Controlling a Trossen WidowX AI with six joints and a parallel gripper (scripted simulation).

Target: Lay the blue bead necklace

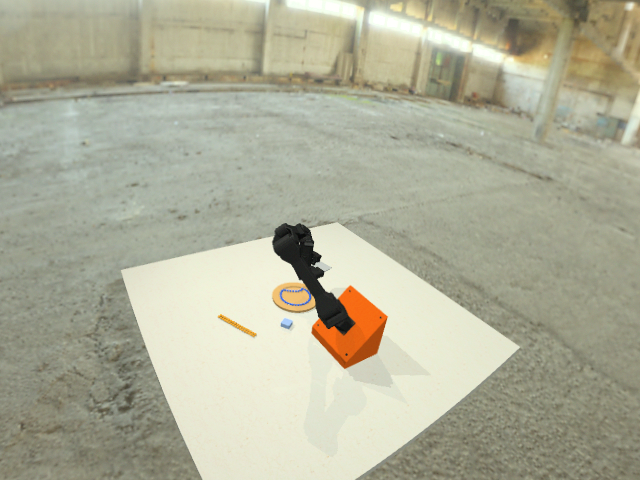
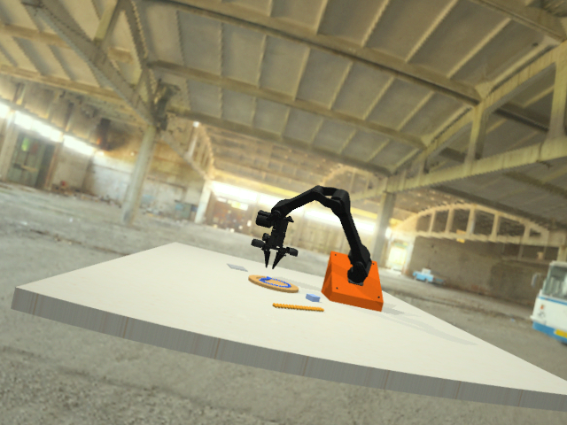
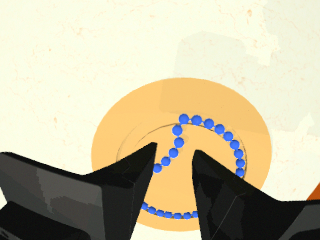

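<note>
My gripper tip is 5 cm to the right of the round tan bead board, 5 cm above it and 3 cm past it. From my gripper tip the other things lie so: flat grey tile (18 cm to the right, 13 cm ahead, 5 cm below); small light-blue block (17 cm to the left, 16 cm behind, 5 cm below).
</note>
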